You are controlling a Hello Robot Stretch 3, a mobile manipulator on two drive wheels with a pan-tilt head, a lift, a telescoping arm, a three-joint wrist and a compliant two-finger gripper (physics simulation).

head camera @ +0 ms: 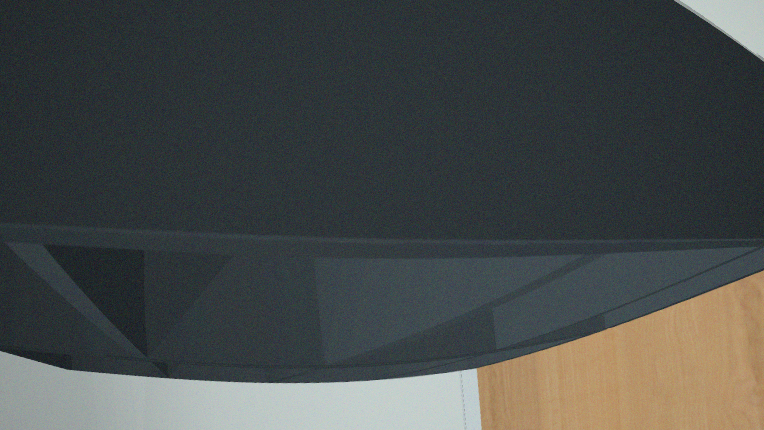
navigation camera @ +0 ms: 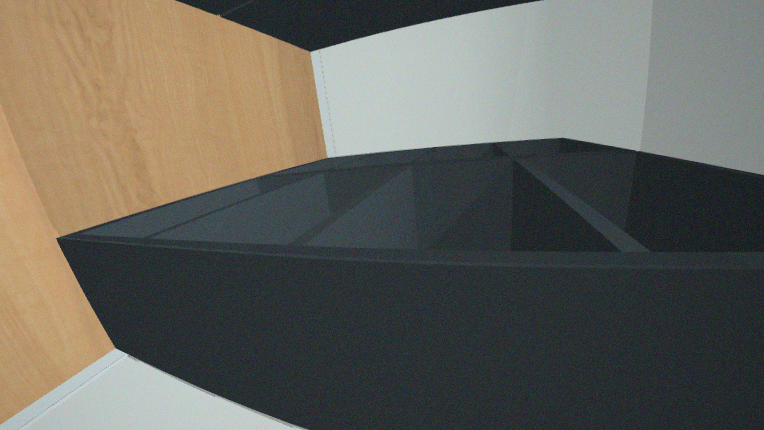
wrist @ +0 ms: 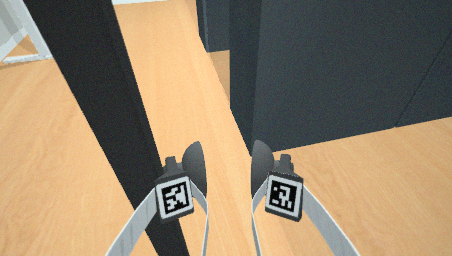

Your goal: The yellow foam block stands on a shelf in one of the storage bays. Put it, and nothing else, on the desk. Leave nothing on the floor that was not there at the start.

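Frame: origin at the robot's base, x ahead, y left, z up, level; millimetres.
Seen in the pictures: gripper, fingertip midpoint: [wrist: 227,160].
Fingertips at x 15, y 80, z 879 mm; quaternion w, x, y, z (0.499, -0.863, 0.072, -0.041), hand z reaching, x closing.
A point is followed by its place in that frame.
My gripper [wrist: 227,160] {z 879, x 15, y 80 mm} is open in the wrist view, with nothing between its two fingertips. It hangs above wooden floor, between a long black post [wrist: 95,75] on the left and a dark cabinet-like body [wrist: 345,75] {z 440, x 707, y 843 mm} on the right. The yellow foam block does not show in any of the views. I cannot make out the desk top. The gripper does not show in the head or navigation view.
A large dark body [head camera: 374,133] {z 1190, x 327, y -163 mm} [navigation camera: 427,331] {z 1188, x 329, y -200 mm} with angular darker and lighter panels fills much of the head and navigation views. Pale wall [head camera: 213,405] {z 1230, x 2180, y 119 mm} [navigation camera: 454,96] {z 1151, x 2167, y 374 mm} and wood surface [head camera: 641,373] {z 0, x 1103, y 138 mm} [navigation camera: 160,106] {z 0, x 788, y 347 mm} border it. A white frame [wrist: 44,42] stands at upper left in the wrist view.
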